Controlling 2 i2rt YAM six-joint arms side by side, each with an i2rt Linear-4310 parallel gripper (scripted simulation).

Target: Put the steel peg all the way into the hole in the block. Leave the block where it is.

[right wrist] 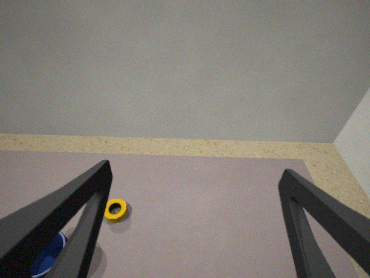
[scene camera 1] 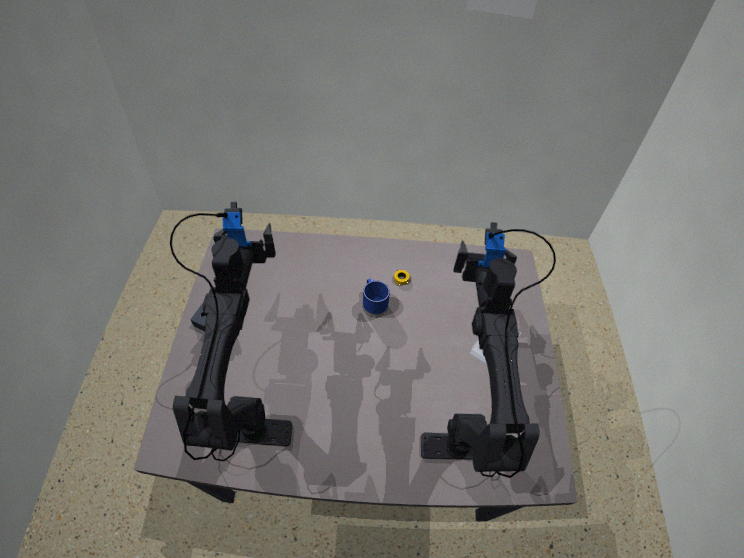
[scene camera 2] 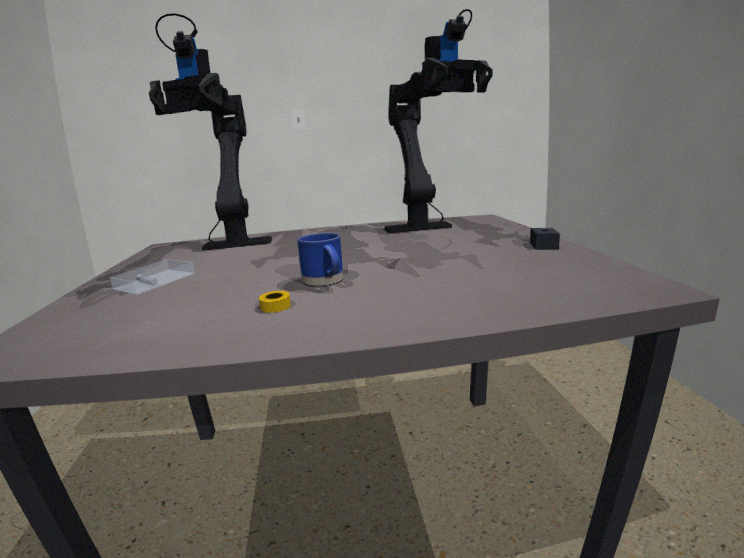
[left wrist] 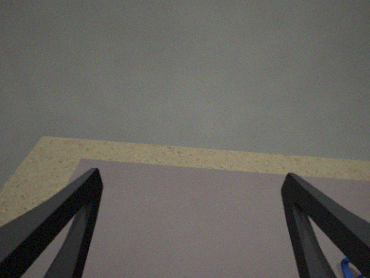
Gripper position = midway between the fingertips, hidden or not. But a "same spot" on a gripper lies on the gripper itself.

my left gripper: scene camera 1 251, 224; scene camera 2; left wrist; not seen in the right wrist view (out of frame)
my right gripper: right wrist; scene camera 1; scene camera 2 174, 92; not seen in the left wrist view (out of frame)
same spot on my right gripper: (right wrist: 36, 224) = (scene camera 1: 465, 247)
same spot on my left gripper: (left wrist: 34, 230) = (scene camera 2: 482, 63)
